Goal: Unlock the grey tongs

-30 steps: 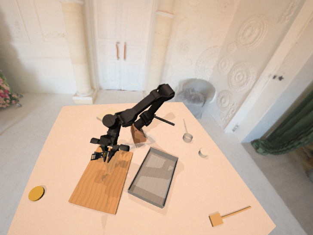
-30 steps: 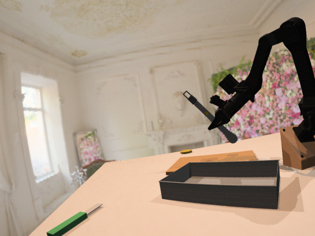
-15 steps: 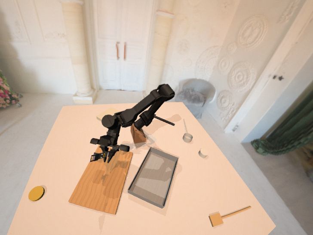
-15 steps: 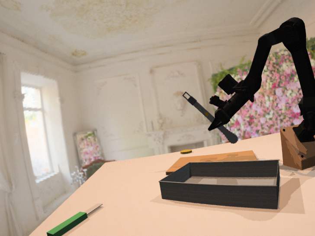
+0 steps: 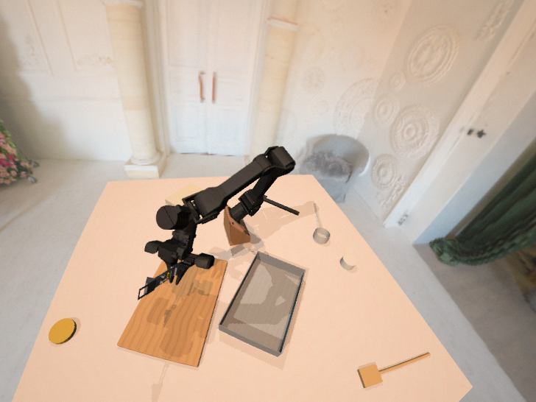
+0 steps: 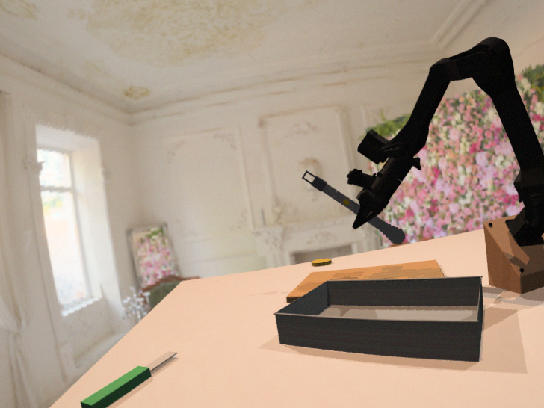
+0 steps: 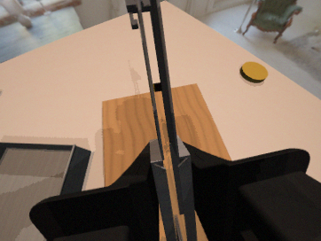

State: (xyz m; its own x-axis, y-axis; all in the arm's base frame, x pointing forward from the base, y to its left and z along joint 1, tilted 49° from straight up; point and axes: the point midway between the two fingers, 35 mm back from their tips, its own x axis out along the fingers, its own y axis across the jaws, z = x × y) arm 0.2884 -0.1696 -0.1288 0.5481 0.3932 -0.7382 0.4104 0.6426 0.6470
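My gripper tip is 2 cm past the wooden board and 14 cm above it. Also, from my gripper tip: green-handled knife: 43 cm ahead, 34 cm to the left, 14 cm below; grey roasting tin: 4 cm ahead, 28 cm to the left, 12 cm below.
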